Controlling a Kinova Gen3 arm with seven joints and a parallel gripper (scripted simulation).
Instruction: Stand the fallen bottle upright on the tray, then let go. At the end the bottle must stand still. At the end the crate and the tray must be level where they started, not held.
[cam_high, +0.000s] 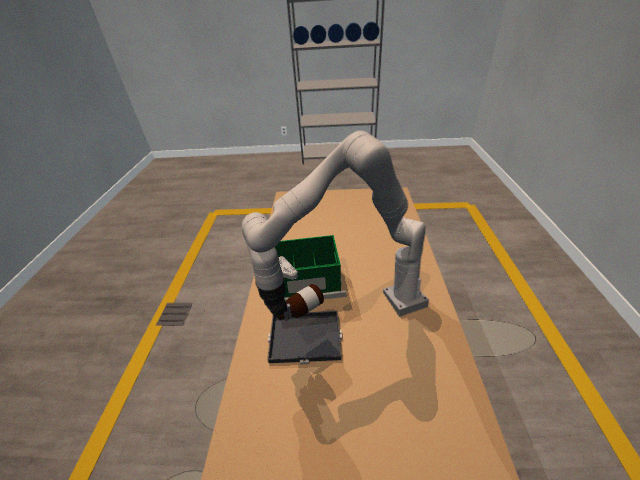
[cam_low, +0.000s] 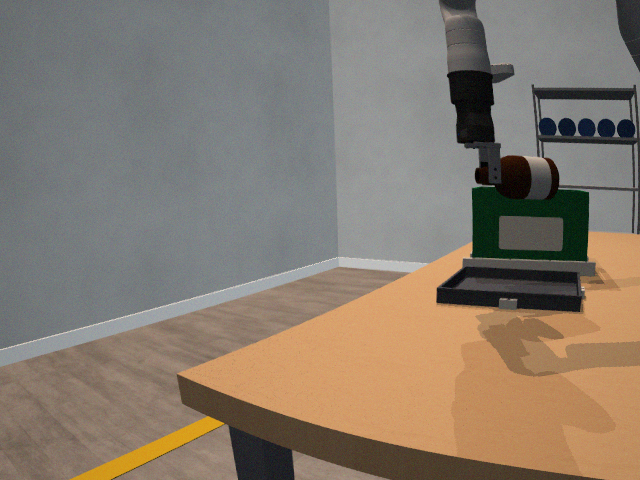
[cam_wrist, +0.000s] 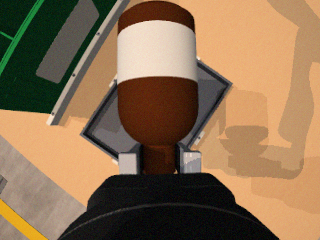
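My hand is 4 cm past the brown bottle, 3 cm to the left of it and 1 cm above it. Round my hand: green crate 31 cm to the right, 12 cm below, 6 cm behind; then dark tray 19 cm below, 5 cm behind, 3 cm to the right.
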